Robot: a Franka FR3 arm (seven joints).
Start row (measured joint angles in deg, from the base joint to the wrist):
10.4, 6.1, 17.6, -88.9, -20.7, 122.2, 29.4
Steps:
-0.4, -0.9, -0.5, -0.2, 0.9, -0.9, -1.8
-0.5, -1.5, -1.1, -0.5, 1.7, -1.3, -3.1
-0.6, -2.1, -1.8, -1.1, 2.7, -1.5, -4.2
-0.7, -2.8, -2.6, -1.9, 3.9, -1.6, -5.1
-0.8, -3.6, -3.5, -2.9, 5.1, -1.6, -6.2
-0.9, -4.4, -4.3, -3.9, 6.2, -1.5, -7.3
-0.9, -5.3, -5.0, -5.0, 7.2, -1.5, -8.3
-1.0, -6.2, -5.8, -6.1, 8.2, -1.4, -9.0
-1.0, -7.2, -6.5, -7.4, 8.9, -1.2, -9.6
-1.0, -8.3, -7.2, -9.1, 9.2, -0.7, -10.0
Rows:
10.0, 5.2, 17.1, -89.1, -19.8, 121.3, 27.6
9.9, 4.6, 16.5, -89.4, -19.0, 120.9, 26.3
9.8, 4.0, 15.8, -90.0, -18.0, 120.7, 25.2
9.7, 3.3, 15.0, -90.8, -16.8, 120.6, 24.3
9.6, 2.5, 14.1, -91.8, -15.6, 120.6, 23.2
9.5, 1.7, 13.3, -92.8, -14.5, 120.7, 22.1
9.5, 0.8, 12.6, -93.9, -13.5, 120.7, 21.1
9.4, -0.1, 11.8, -95.0, -12.5, 120.8, 20.4
9.4, -1.1, 11.1, -96.3, -11.8, 121.0, 19.8
9.4, -2.2, 10.4, -98.0, -11.5, 121.5, 19.4

